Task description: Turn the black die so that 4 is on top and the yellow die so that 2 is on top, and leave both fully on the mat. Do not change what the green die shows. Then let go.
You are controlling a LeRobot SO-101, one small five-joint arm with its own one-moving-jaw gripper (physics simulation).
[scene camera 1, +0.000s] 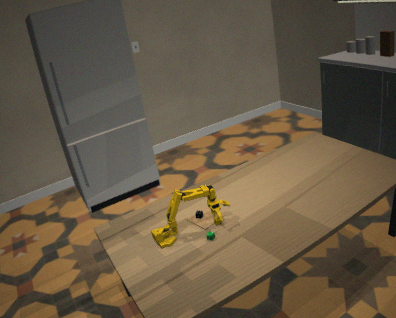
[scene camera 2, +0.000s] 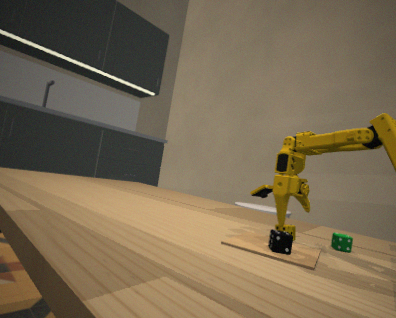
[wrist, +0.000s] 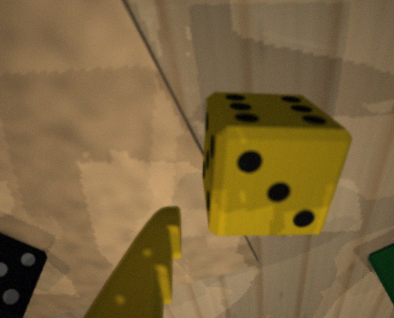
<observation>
I see a mat (scene camera 2: 303, 256) and a yellow die (wrist: 272, 162).
The mat is seen too in the wrist view (wrist: 101, 143).
</observation>
